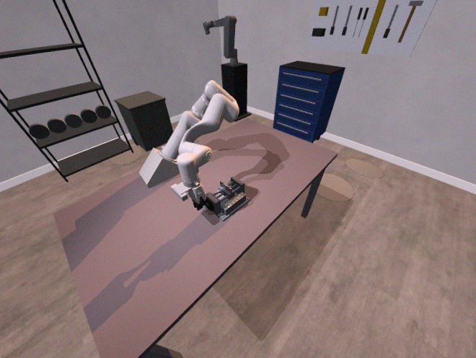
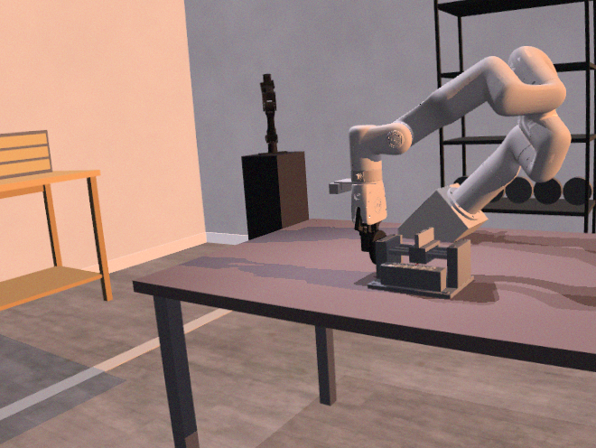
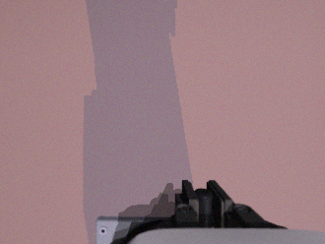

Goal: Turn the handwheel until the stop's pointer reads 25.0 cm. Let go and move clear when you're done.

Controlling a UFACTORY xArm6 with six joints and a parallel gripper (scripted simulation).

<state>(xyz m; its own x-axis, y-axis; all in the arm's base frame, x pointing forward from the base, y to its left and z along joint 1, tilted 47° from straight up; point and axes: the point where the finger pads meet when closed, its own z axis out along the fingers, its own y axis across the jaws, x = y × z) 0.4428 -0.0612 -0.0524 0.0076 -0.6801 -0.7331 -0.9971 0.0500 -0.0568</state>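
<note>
My hand is 20 mm to the right of the black handwheel and 10 mm short of it. From my hand the other things lie so: sliding stop block 160 mm to the left, 40 mm ahead, 10 mm above.
</note>
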